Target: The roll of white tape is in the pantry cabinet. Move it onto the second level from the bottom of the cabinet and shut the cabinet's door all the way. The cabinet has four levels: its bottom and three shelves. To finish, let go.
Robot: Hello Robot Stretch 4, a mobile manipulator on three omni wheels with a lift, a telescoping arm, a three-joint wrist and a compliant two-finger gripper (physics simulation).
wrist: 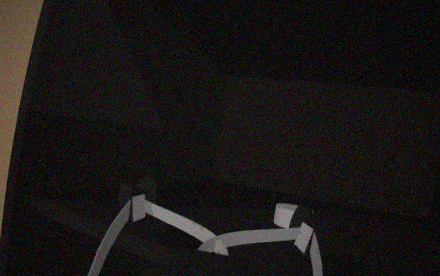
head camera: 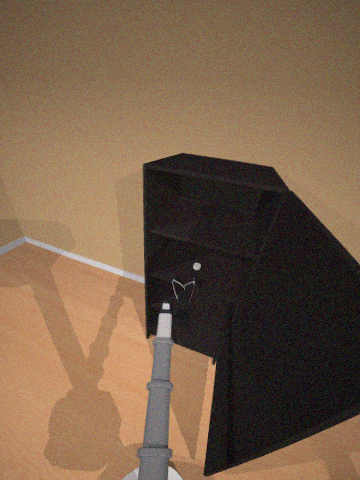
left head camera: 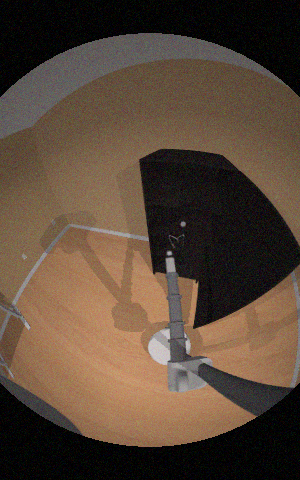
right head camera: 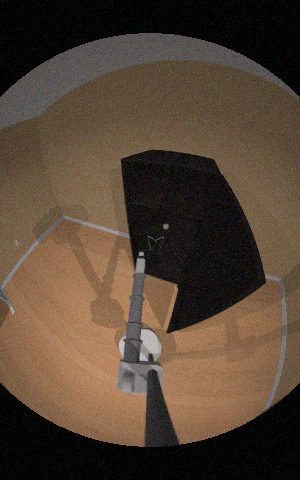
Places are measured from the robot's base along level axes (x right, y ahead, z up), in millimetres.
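Pixels of known places: gripper, fingertip midpoint: (wrist: pixel 223 207) (head camera: pixel 183 275) (left head camera: pixel 174 230) (right head camera: pixel 155 232); robot's base, link origin: (left head camera: pixel 168 345) (right head camera: pixel 140 345).
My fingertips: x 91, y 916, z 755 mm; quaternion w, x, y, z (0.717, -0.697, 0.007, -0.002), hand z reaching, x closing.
Observation:
For each thing: its top centre in the pictures, then the offset to it from my fingertips. "spot": a spot on its surface instead.
- white tape, top centre: (wrist: pixel 294 207) (head camera: pixel 197 265) (right head camera: pixel 165 225) (left head camera: pixel 182 222) dz -11, dx +95, dy +119 mm
- cabinet's door, surface spot: (head camera: pixel 300 320) spot: dz +448, dx +198, dy -592 mm
The roll of white tape (head camera: pixel 197 266) (left head camera: pixel 183 224) (right head camera: pixel 166 226) (wrist: pixel 284 216) sits inside the dark pantry cabinet (head camera: pixel 215 169) (left head camera: pixel 182 156) (right head camera: pixel 175 156), on what looks like the third level from the bottom. The cabinet's door (head camera: pixel 300 320) (left head camera: pixel 245 240) (right head camera: pixel 220 250) stands wide open on the right. My gripper (head camera: pixel 184 281) (left head camera: pixel 176 236) (right head camera: pixel 156 238) (wrist: pixel 223 207) is open, its fingertips apart with no thing between them. It is at the cabinet's opening. In the wrist view the tape shows just behind the right fingertip, which dark pad covers part of it. The shelf edges are very dim.
The cabinet's left side wall (head camera: pixel 146 250) is close to the left of the gripper. My telescoping arm (head camera: pixel 158 395) (left head camera: pixel 175 305) (right head camera: pixel 135 305) reaches in from the front. A white round object (left head camera: pixel 165 346) (right head camera: pixel 142 345) is on the floor below the arm. Walls stand behind and left.

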